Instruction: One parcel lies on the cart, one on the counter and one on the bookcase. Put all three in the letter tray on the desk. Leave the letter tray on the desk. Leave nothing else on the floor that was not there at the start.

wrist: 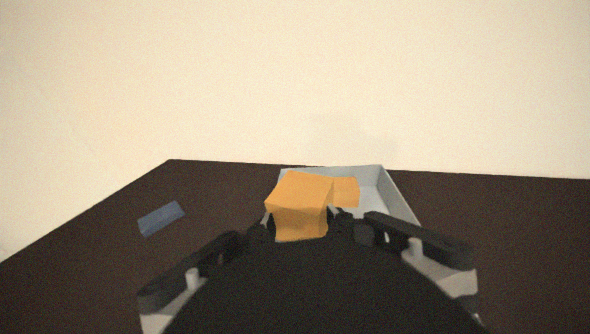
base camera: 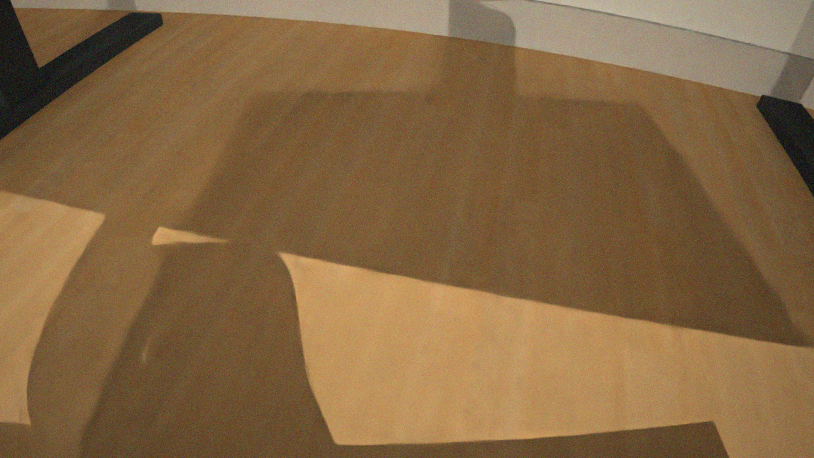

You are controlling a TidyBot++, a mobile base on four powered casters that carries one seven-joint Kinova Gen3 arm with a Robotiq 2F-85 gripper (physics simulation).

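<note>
My gripper (wrist: 300,217) is shut on an orange parcel (wrist: 300,192), seen in the wrist view. The held parcel is in front of the left part of the letter tray (wrist: 398,196) and hides some of it; how high it is above the tray is hard to tell. The pale grey tray stands on the dark desk (wrist: 480,215). Another orange parcel (wrist: 346,192) lies in the tray, partly hidden behind the held one. Whether a further parcel lies in the hidden part of the tray cannot be told.
A small blue block (wrist: 161,218) lies on the desk, left of the tray. A pale wall (wrist: 300,75) rises behind the desk. In the base camera view, dark desk feet (base camera: 85,68) (base camera: 788,133) stand at left and right on the wooden floor (base camera: 483,364), which carries broad shadows.
</note>
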